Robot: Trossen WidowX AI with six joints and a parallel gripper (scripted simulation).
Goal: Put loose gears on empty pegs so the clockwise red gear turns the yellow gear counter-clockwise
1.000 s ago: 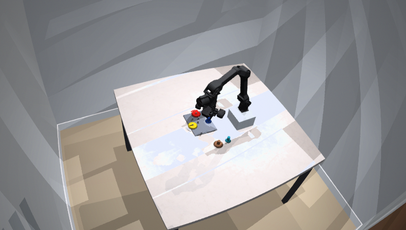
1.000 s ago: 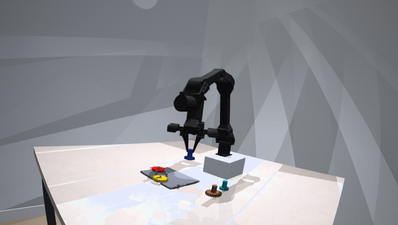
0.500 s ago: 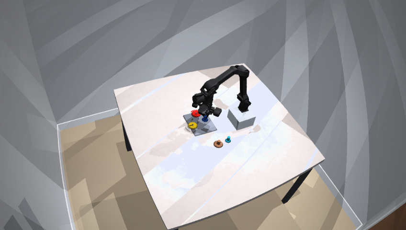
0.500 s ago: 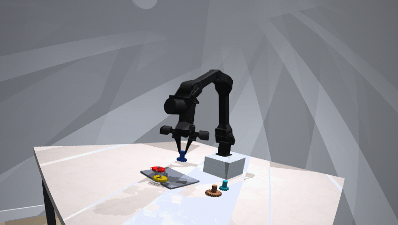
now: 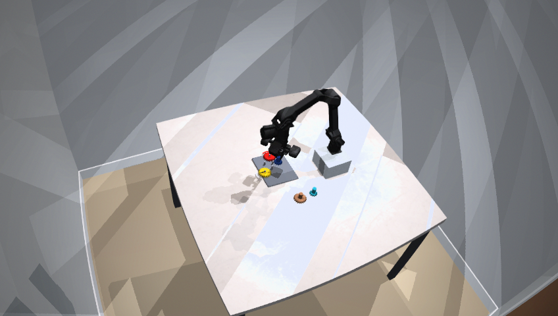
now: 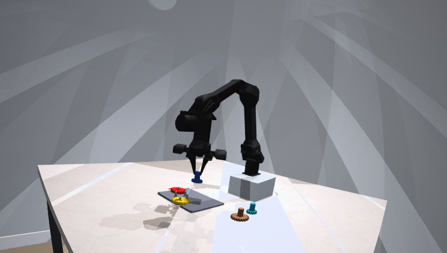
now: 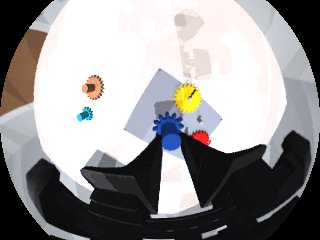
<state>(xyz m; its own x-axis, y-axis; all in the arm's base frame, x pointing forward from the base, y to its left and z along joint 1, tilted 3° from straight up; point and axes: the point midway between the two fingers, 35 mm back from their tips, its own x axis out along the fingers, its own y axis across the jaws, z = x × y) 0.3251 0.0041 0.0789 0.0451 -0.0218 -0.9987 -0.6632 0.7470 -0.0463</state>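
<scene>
My gripper tip is now 10 mm past the grey board, 40 mm to the left of it and 110 mm above it. Also, from my gripper tip: red gear: 10 mm behind, 130 mm to the right, 100 mm below; yellow gear: 50 mm ahead, 30 mm to the right, 100 mm below; blue gear: 10 mm below.
</scene>
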